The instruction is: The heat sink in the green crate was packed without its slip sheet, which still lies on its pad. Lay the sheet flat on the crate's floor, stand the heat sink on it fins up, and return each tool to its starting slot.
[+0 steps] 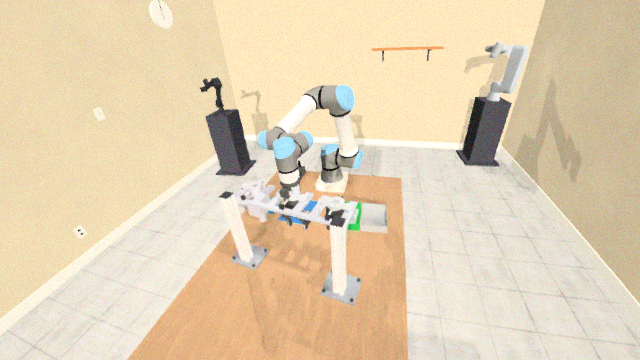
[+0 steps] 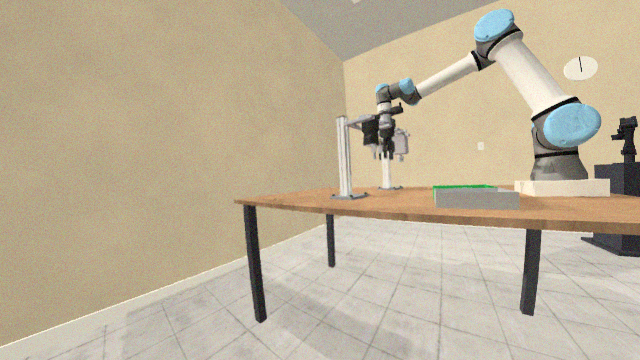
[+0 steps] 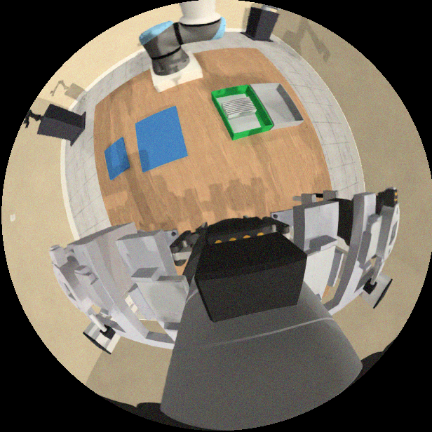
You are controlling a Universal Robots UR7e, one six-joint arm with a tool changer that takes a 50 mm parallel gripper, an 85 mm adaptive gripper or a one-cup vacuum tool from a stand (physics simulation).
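The heat sink sits in the green crate, toward its end nearer the robot base, with thin parallel fins showing. The crate's pale floor shows beside it. A large blue rectangle and a smaller blue one lie on the table. I cannot make out a separate slip sheet on either. My gripper, a black two-finger tool, is at the middle of the tool stand, well above the table. Its fingers are spread, with nothing seen between them.
An open grey tray adjoins the green crate. Other tools hang in the stand on both sides of my gripper, close to it. The robot base stands beyond the blue rectangles and the crate.
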